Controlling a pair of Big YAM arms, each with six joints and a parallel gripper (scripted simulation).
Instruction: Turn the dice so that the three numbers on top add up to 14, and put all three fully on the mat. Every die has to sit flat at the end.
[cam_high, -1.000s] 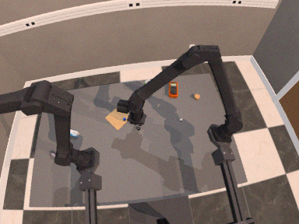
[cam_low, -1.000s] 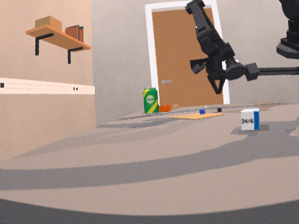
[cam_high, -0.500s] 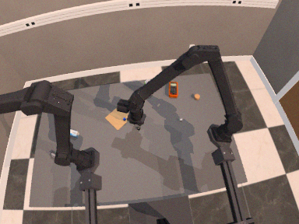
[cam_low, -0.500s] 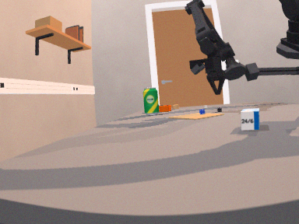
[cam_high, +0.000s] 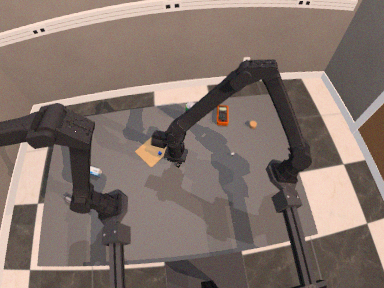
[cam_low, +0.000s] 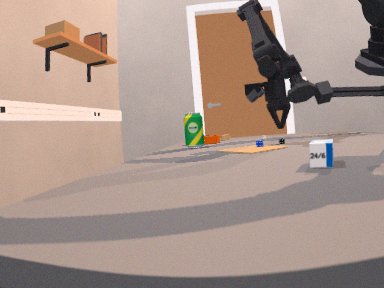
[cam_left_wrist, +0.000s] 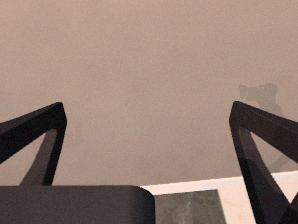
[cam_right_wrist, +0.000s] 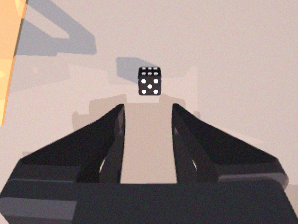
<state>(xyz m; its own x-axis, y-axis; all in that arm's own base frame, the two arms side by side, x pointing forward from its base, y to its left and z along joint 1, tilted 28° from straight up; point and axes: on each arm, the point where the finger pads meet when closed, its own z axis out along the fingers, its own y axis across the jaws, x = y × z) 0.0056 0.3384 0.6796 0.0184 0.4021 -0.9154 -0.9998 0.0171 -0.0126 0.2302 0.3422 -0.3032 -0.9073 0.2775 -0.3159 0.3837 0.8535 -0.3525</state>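
My right hand is 50 mm above the black die. The rest, counted from my right hand: blue die (90 mm ahead, 90 mm to the left, 40 mm below); mat (110 mm ahead, 130 mm to the left, 50 mm below).
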